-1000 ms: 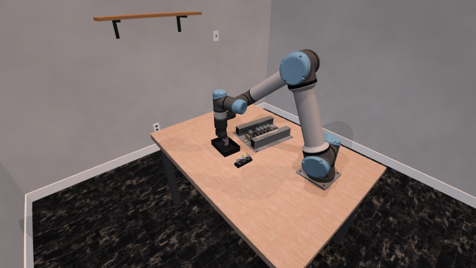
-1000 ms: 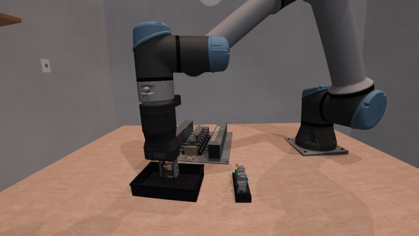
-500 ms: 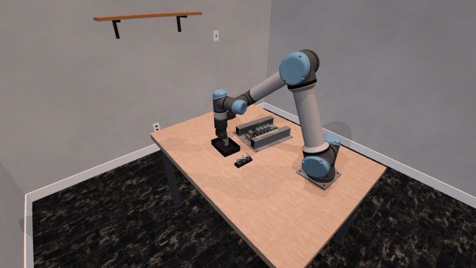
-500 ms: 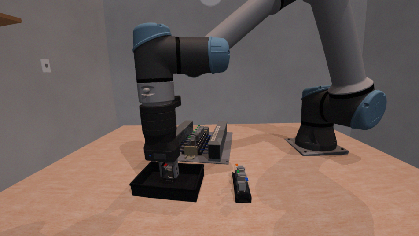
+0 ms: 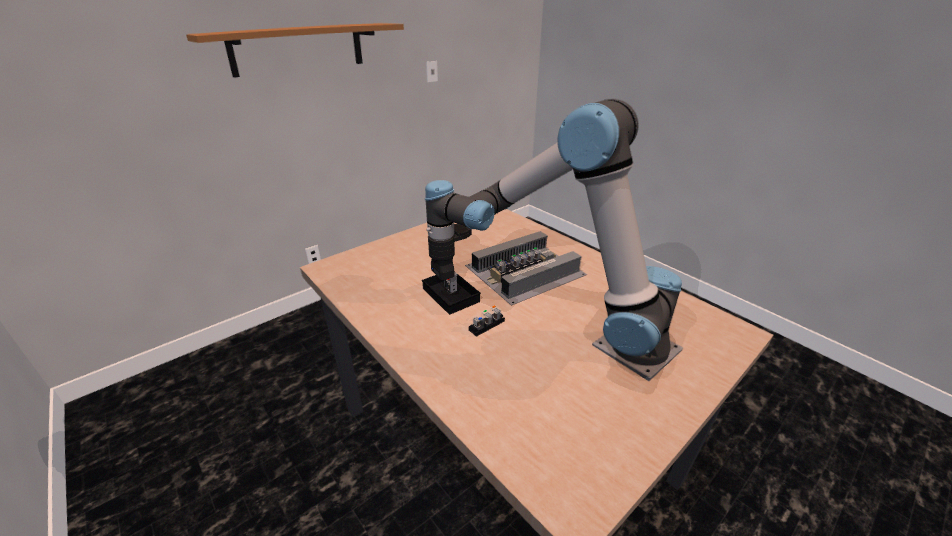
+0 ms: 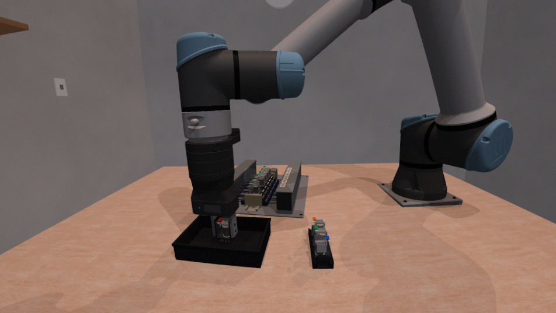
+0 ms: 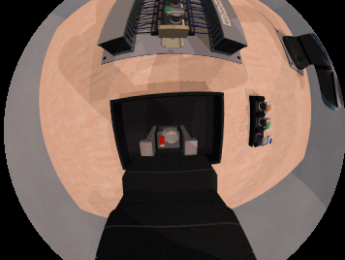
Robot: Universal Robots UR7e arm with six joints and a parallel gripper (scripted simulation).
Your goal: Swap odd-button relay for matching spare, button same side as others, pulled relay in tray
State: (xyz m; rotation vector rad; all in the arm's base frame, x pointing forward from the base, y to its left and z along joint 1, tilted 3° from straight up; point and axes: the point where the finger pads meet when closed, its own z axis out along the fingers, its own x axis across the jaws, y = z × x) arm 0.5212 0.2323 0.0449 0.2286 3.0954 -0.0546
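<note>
Right now the black tray is 3 cm below my hand. The rest, counted from my hand: relay 1 cm below.
</note>
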